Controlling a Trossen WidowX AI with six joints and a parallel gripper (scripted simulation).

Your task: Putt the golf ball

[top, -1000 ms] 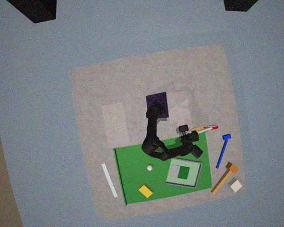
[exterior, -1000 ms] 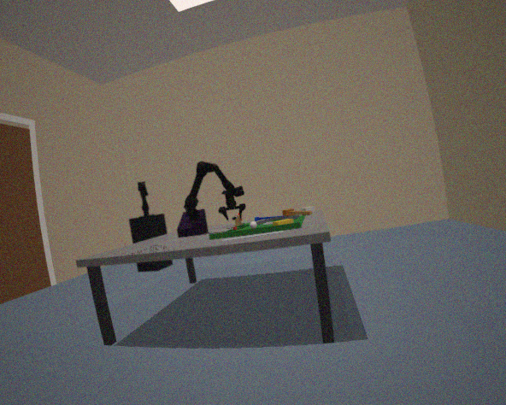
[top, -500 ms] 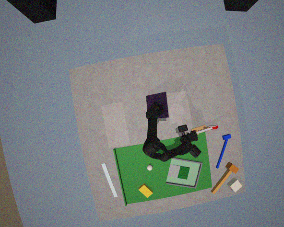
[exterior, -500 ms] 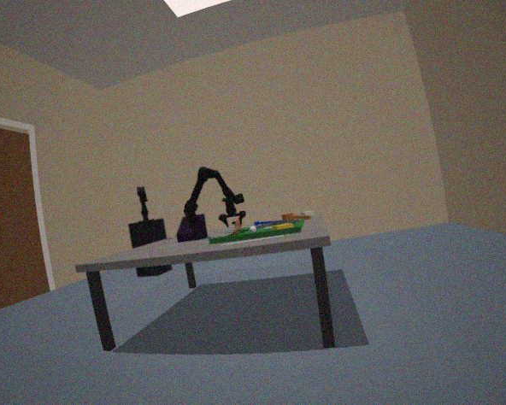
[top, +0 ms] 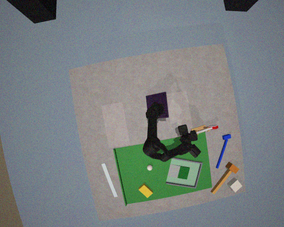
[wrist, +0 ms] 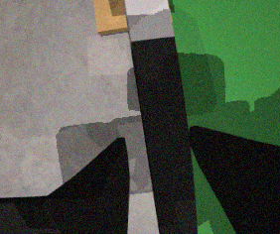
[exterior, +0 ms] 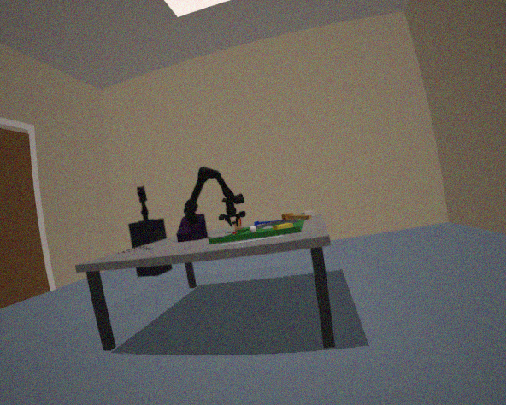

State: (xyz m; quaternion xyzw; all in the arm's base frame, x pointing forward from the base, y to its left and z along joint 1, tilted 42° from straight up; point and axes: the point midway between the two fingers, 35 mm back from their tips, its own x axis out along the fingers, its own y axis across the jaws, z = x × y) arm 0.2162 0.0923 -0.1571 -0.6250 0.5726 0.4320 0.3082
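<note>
The red block is 210 mm to the right of my gripper tip, 80 mm ahead of it and 20 mm below it. The rest, counted from my gripper tip: wooden rack: 130 mm to the left, 30 mm behind; blue mallet: 320 mm to the left, 160 mm ahead, 20 mm below; green mat: 270 mm ahead, 160 mm to the right, 30 mm below.
</note>
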